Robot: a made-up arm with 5 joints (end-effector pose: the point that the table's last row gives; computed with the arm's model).
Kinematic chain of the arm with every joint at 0, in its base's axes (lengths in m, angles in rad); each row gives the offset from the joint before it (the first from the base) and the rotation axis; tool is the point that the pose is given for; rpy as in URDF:
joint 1: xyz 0.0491 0 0.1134 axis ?
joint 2: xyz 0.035 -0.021 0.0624 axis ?
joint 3: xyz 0.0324 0 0.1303 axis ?
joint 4: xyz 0.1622 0 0.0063 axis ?
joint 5: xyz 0.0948 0.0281 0 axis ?
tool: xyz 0 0 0 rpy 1.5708 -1.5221 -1.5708
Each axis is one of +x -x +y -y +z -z.
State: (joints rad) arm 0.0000 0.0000 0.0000 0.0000 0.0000
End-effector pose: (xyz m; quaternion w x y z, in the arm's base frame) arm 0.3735 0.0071 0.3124 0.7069 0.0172 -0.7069 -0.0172
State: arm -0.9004 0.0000 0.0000 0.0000 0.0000
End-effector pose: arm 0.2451 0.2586 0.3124 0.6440 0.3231 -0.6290 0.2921
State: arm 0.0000 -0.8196 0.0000 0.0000 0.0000
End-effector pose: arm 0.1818 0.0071 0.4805 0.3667 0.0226 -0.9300 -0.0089
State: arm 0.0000 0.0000 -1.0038 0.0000 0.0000
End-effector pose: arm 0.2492 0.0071 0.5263 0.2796 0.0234 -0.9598 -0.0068
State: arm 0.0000 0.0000 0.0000 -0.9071 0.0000
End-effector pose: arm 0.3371 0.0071 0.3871 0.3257 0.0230 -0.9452 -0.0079
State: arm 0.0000 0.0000 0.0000 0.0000 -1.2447
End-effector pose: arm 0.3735 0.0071 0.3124 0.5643 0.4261 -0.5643 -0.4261
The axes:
joint 1: -z
joint 2: +y
joint 3: +y
joint 4: +y
joint 5: -x

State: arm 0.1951 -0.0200 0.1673 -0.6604 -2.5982
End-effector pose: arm 0.3534 -0.0529 0.3357 0.0753 0.8125 -0.2919 -0.4989
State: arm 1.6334 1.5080 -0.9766 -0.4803 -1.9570
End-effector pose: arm 0.0309 -0.4044 0.0700 0.1785 -0.1275 0.6769 0.7026
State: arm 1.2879 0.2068 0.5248 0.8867 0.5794
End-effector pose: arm 0.1156 -0.2034 0.0983 0.9289 0.0187 0.0146 -0.3695
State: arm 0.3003 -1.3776 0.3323 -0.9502 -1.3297
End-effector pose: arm 0.0036 0.0215 0.4625 0.1408 -0.5018 0.8389 -0.1568
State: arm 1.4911 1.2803 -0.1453 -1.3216 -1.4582
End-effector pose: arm 0.0830 -0.3348 0.0553 0.0458 0.0061 -0.7699 -0.6365
